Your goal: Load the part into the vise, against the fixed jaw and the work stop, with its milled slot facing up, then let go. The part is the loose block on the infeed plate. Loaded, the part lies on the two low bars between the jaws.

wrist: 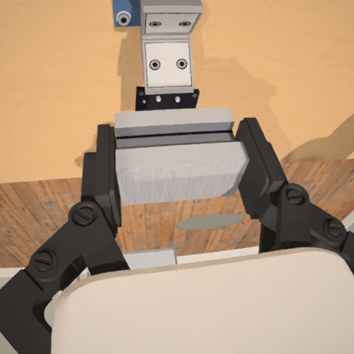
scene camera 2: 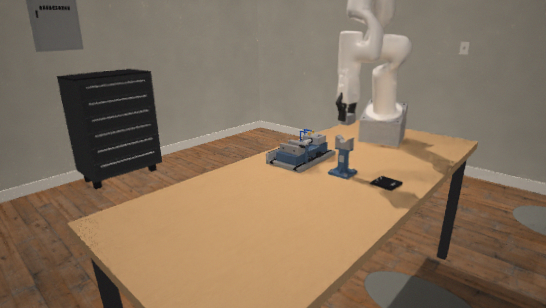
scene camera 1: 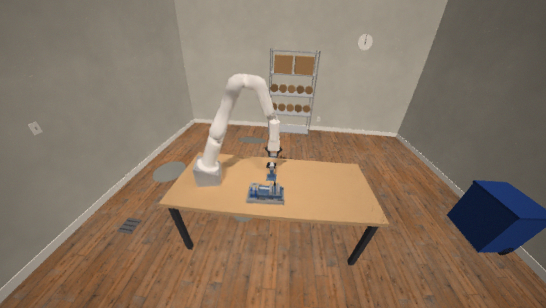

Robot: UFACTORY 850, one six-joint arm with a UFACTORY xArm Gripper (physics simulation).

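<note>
My gripper point(scene camera 1: 273, 154) point(scene camera 2: 346, 112) point(wrist: 176, 140) is shut on the part, a grey metal block point(scene camera 2: 346, 119) point(wrist: 181, 172), gripped by its two ends. In the wrist view a long groove with a dark line runs across the block from finger to finger; its exact facing is hard to tell. The gripper points down and holds the block in the air, above and behind the blue stand in scene camera 2. The vise point(scene camera 1: 265, 195) point(scene camera 2: 295, 153), with a blue body and grey jaws on a grey base, stands on the table. Its bars and stop are too small to make out.
A blue stand point(scene camera 1: 271, 176) point(scene camera 2: 343, 162) with a grey angled cradle point(scene camera 2: 344, 143) point(wrist: 168, 65) stands beside the vise. A black plate point(scene camera 2: 386, 183) point(wrist: 166, 101) with small pins lies on the table point(scene camera 1: 330, 190) point(scene camera 2: 210, 215) beyond the stand from the vise.
</note>
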